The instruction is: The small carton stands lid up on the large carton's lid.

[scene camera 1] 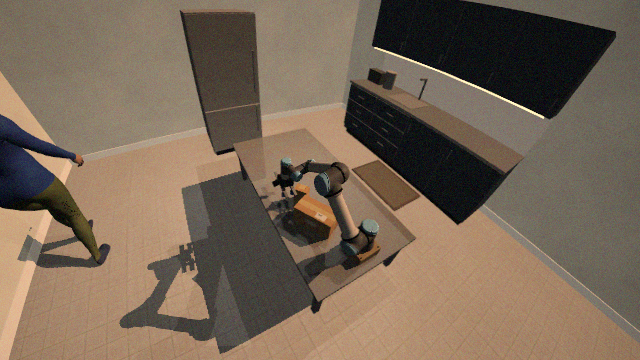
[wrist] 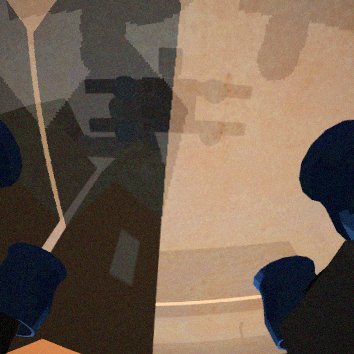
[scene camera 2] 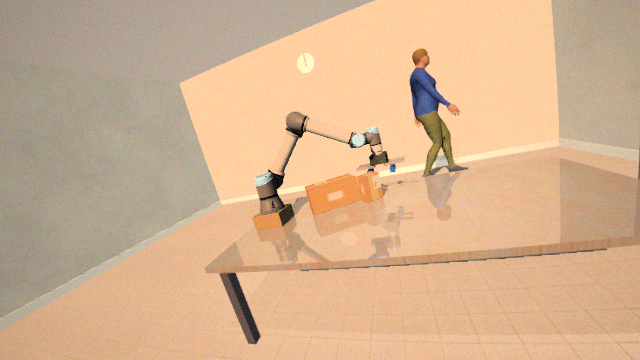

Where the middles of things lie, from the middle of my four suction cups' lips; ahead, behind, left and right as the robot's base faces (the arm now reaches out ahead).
Labels:
Now: the small carton [wrist: 110,250] 90 mm behind my suction cup, 100 mm to the right of it and 60 mm below it. From my suction cup the other things lie so: large carton [scene camera 2: 323,196] 330 mm behind, 90 mm to the right, 60 mm below.

